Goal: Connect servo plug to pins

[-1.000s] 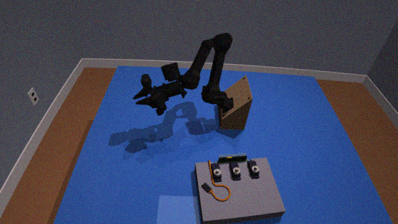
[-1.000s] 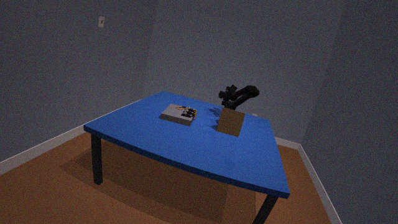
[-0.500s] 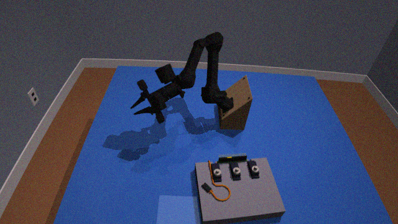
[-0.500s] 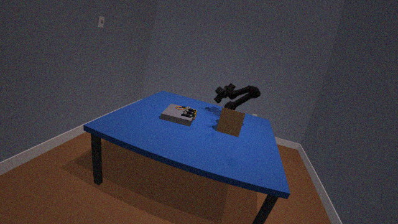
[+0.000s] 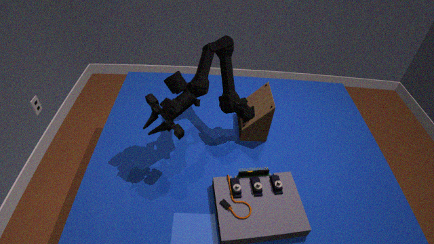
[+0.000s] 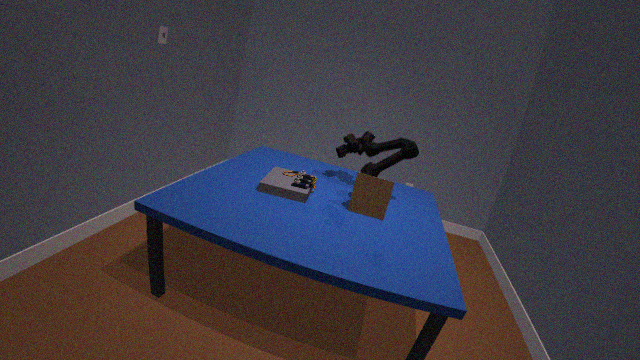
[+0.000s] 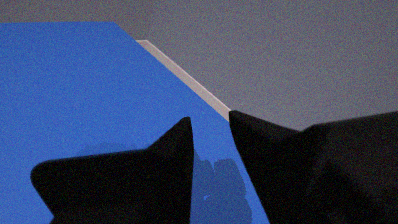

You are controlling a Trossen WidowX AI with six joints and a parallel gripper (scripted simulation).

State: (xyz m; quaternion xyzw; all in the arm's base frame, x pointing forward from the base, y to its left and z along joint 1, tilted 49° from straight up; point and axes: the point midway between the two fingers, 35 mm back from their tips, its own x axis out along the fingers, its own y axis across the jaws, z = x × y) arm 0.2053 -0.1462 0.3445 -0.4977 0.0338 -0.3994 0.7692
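Right now the yellow band is 50 mm ahead of my gripper tip, 380 mm to the left of it and 120 mm below it. Also, from my gripper tip: grey holder: 200 mm ahead, 420 mm to the left, 170 mm below; then pin strip: 40 mm ahead, 390 mm to the left, 130 mm below.
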